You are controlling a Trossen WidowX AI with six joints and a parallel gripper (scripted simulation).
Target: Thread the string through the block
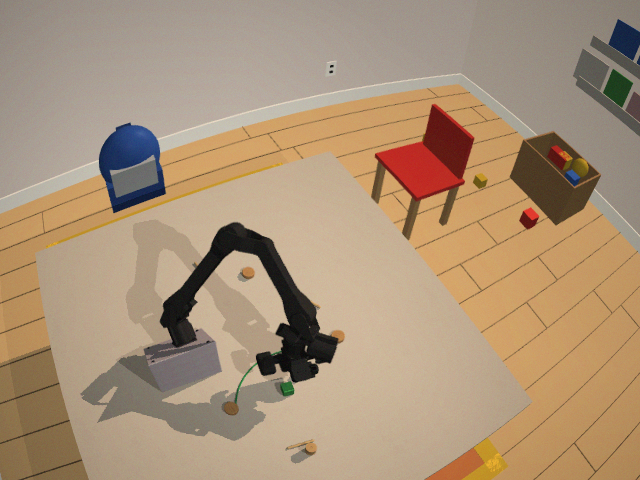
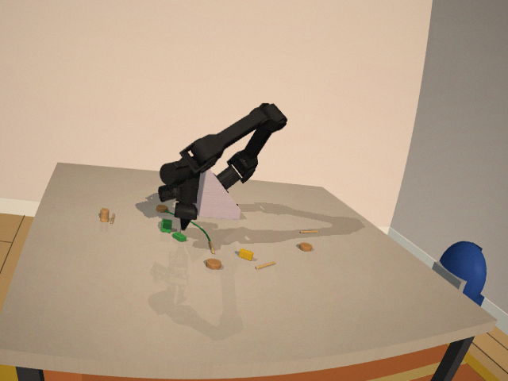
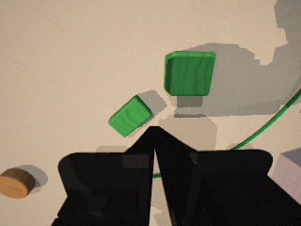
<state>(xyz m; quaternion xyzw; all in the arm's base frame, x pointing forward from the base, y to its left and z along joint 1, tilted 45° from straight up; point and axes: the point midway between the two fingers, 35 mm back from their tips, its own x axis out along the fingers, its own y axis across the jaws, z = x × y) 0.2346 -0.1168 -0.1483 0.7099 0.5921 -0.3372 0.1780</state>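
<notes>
The green block is 2 cm ahead of my gripper tip, 1 cm to the right of it and 1 cm below it. From my gripper tip the other things lie so: thin wooden stick: 7 cm to the left, 6 cm ahead, 2 cm below; yellow block: 15 cm to the left, 14 cm ahead, 1 cm below; round wooden button: 21 cm behind, 2 cm to the right, 1 cm below.
</notes>
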